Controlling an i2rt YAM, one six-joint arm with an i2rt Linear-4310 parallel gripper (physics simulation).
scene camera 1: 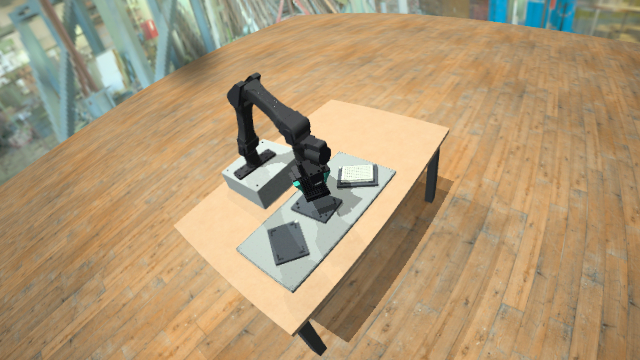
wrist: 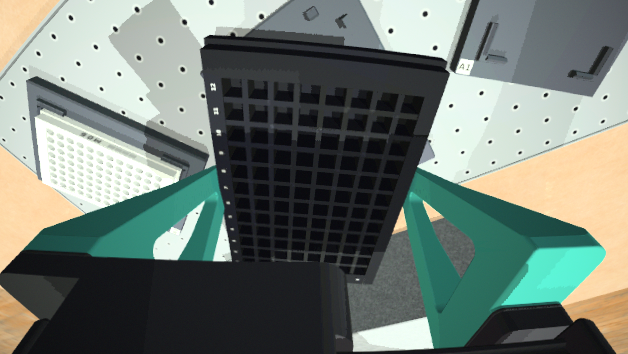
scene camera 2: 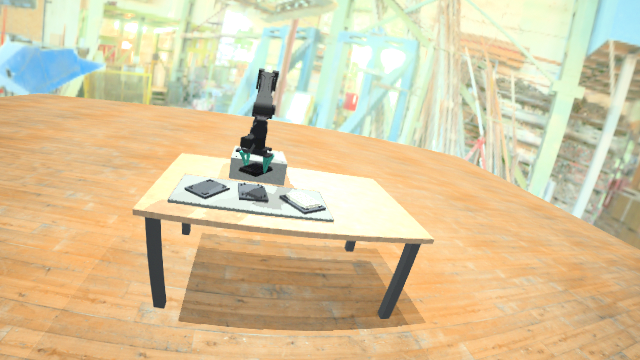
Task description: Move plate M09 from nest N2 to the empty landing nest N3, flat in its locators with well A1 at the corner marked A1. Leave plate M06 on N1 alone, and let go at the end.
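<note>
My gripper (scene camera 1: 313, 183) (scene camera 2: 256, 168) (wrist: 313, 175) is shut on the long sides of the black plate M09 (scene camera 1: 316, 190) (scene camera 2: 255, 170) (wrist: 320, 150). The plate hangs clear above the board, near the middle nest (scene camera 1: 325, 213) (scene camera 2: 250, 193) (wrist: 360, 35). Its column 12 end points toward that nest; well A1 is not readable. The middle nest and the end nest (scene camera 1: 288, 243) (scene camera 2: 207, 188) (wrist: 540, 45) hold no plate. The end nest's A1 label (wrist: 465, 66) shows. White plate M06 (scene camera 1: 357, 173) (scene camera 2: 302, 199) (wrist: 100, 160) lies on nest N1 (scene camera 1: 357, 185) (wrist: 115, 129).
The nests stand in a row on a pale perforated board (scene camera 1: 292, 280) (scene camera 2: 180, 197) (wrist: 500, 125) on the wooden table (scene camera 1: 400, 130) (scene camera 2: 375, 210). The grey base box (scene camera 1: 245, 190) (scene camera 2: 240, 172) carries the arm behind the board. Nest numbers are not readable.
</note>
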